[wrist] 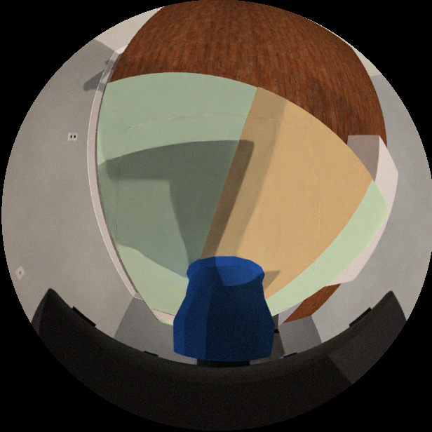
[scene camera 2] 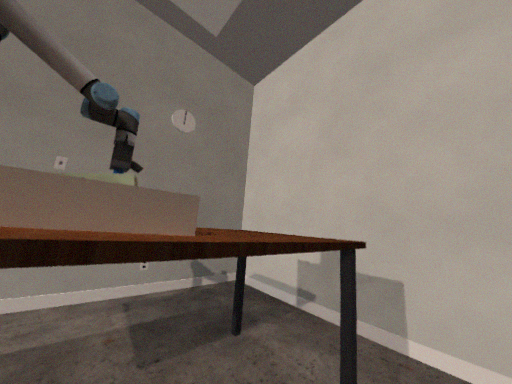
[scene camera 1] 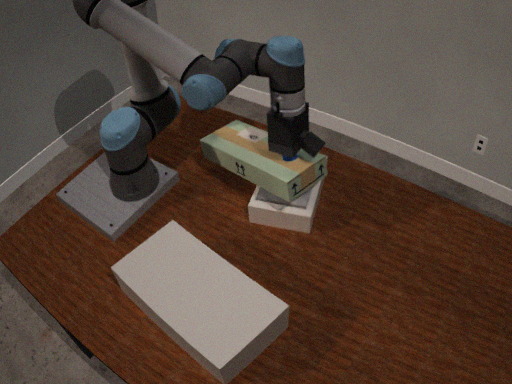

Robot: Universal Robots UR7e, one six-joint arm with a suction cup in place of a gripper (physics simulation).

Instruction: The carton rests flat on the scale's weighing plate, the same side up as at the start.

In view: my suction cup (wrist: 224,317), a white block (scene camera 1: 223,319) and a white scale (scene camera 1: 265,208).
The white block shows as well in the wrist view (wrist: 370,149) and in scene camera 2 (scene camera 2: 43,200). The wrist view does not show the white scale, which is hidden by a green carton. Scene camera 2 does not show the white scale, which is hidden by the white block.
